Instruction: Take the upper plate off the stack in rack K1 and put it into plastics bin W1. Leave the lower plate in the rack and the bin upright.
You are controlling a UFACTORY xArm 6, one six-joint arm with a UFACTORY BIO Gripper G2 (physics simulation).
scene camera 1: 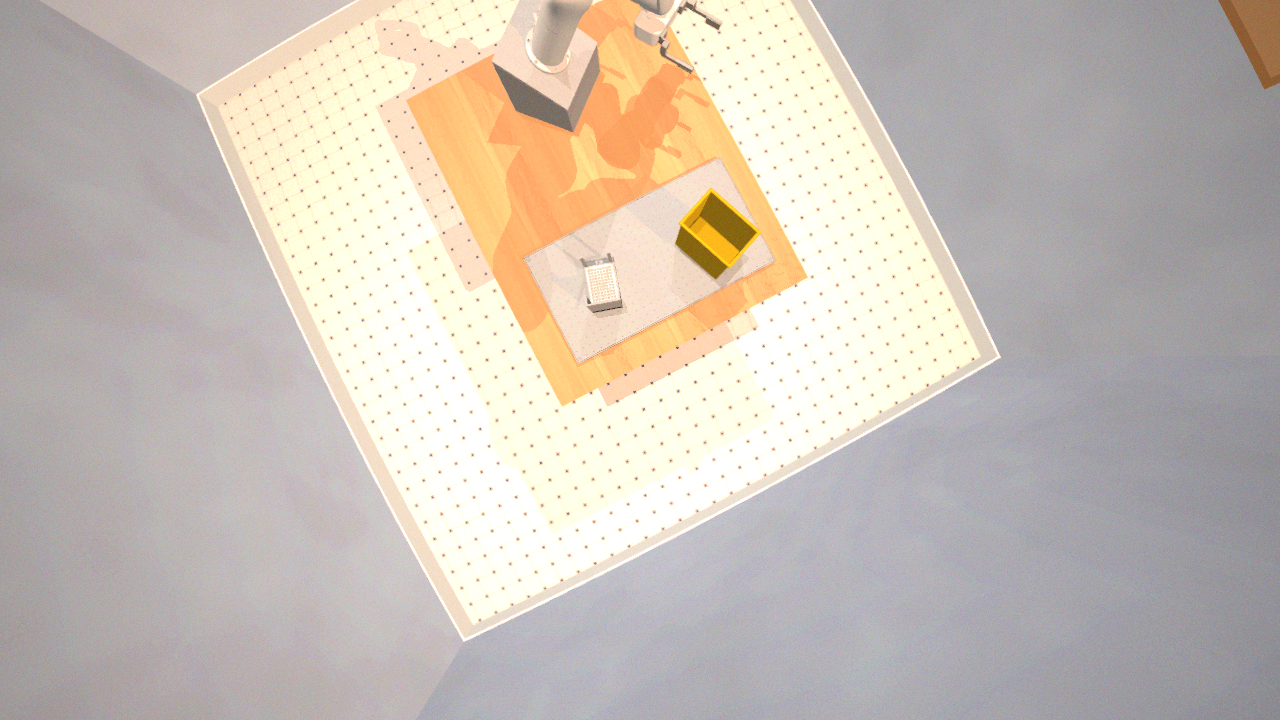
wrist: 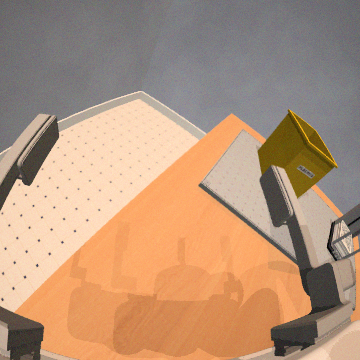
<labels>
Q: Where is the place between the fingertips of my gripper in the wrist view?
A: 169,146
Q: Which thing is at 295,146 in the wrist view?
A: A yellow bin W1.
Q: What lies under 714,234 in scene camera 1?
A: A yellow bin W1.
</labels>
